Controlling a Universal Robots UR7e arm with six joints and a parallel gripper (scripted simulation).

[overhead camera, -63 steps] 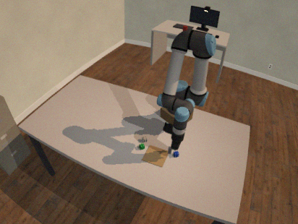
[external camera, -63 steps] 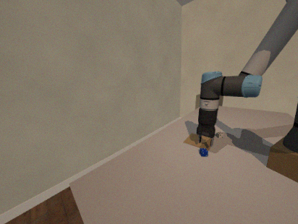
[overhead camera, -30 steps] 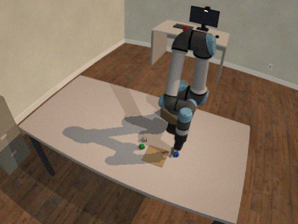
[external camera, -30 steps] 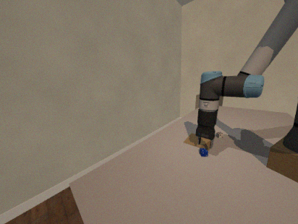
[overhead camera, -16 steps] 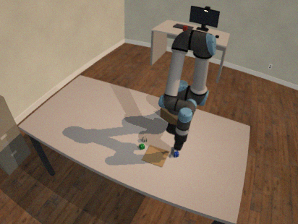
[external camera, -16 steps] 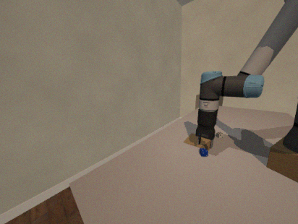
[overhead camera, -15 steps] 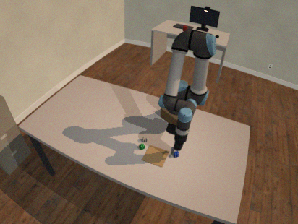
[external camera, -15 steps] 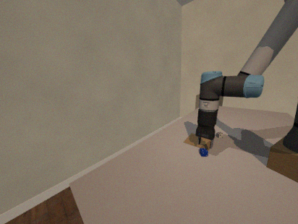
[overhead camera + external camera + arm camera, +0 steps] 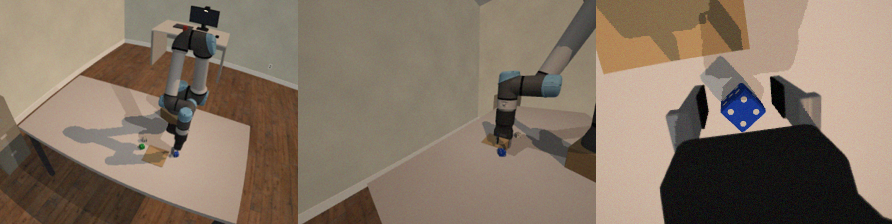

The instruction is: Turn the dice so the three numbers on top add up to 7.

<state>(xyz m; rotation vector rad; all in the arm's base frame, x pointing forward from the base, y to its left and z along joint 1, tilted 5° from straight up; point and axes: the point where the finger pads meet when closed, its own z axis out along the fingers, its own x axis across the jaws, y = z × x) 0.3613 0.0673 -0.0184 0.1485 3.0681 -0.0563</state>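
The blue die lies 5 cm below my hand and 2 cm to the left of it. Round my hand: white die (22 cm to the right, 6 cm behind, 5 cm below); then green die (21 cm to the right, 5 cm below, 1 cm ahead); then tan mat (10 cm to the right, 6 cm below, 5 cm ahead).
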